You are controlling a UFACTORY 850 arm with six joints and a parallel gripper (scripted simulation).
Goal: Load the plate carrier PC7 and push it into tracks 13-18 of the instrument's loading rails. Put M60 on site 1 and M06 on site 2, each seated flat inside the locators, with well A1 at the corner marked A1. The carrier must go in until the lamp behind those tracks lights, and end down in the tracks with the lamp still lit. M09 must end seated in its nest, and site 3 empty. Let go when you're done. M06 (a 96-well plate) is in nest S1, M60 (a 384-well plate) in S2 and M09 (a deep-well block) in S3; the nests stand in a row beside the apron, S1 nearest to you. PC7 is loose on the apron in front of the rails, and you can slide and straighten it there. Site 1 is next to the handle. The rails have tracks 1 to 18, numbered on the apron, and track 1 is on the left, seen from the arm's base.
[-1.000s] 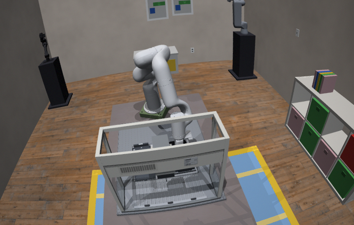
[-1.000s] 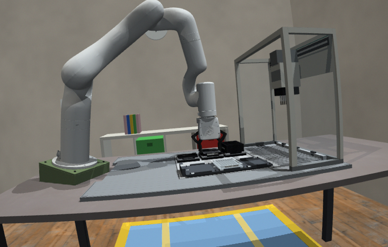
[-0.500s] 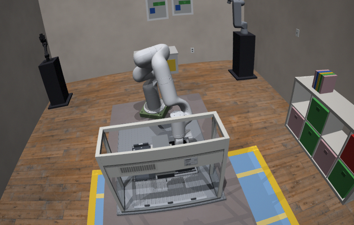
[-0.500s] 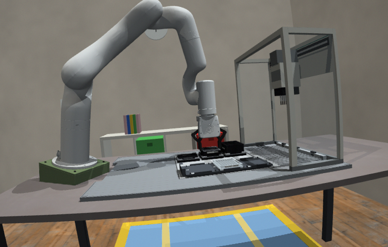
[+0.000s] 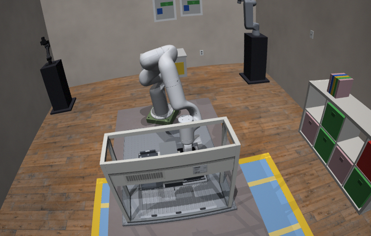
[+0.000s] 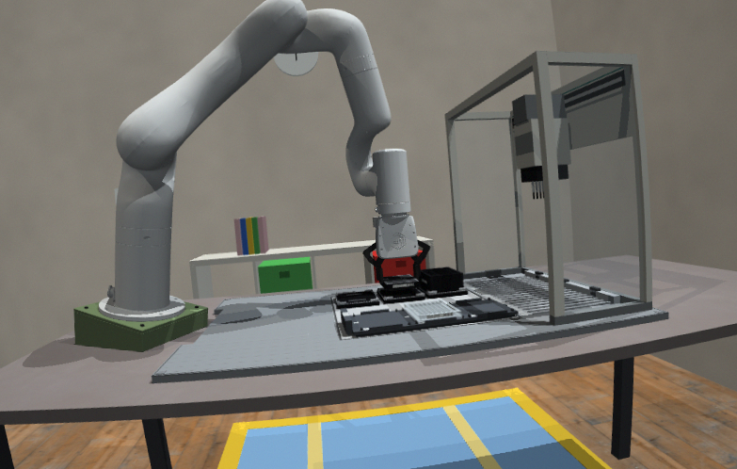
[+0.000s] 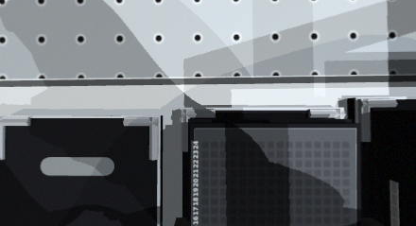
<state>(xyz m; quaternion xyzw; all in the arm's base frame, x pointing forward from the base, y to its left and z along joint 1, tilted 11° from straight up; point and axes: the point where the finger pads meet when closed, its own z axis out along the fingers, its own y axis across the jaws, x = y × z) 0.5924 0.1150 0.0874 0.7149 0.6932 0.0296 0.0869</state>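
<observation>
The nest S2 lies 4 cm below my hand. From my hand the other things lie so: 96-well plate M06 (26 cm to the right, 3 cm below, 1 cm ahead); then nest S1 (11 cm behind, 4 cm below); then carrier PC7 (26 cm to the right, 3 cm below).
</observation>
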